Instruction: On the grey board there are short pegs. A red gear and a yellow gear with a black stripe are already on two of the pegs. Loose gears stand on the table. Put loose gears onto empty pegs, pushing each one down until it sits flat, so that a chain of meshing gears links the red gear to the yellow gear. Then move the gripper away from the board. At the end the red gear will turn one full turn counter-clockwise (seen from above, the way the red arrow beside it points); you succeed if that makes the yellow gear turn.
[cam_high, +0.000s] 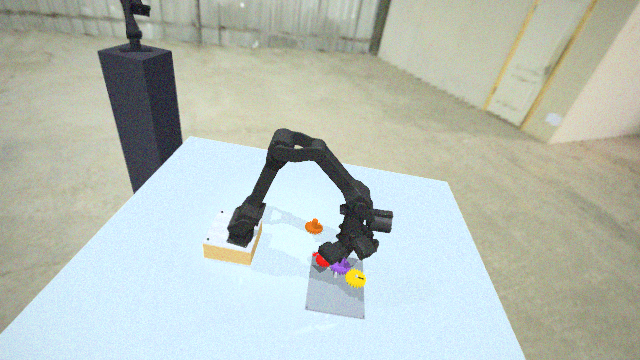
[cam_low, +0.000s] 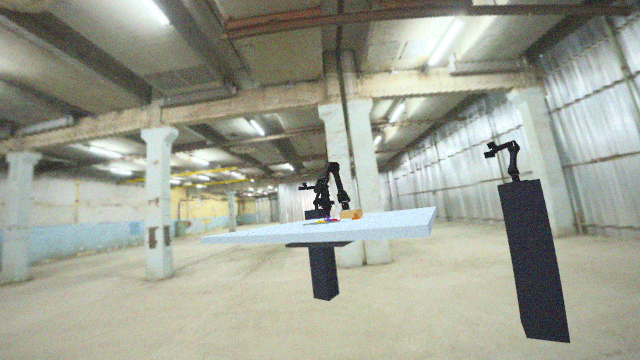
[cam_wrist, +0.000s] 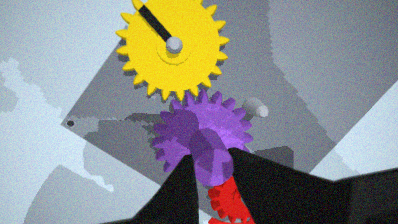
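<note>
Now: the purple gear 10 mm below my gripper tip. The rest, counted from my gripper tip: orange gear (120 mm behind, 150 mm to the left, 30 mm below); yellow gear (50 mm ahead, 30 mm to the right, 30 mm below); red gear (50 mm behind, 10 mm to the left, 30 mm below).
</note>
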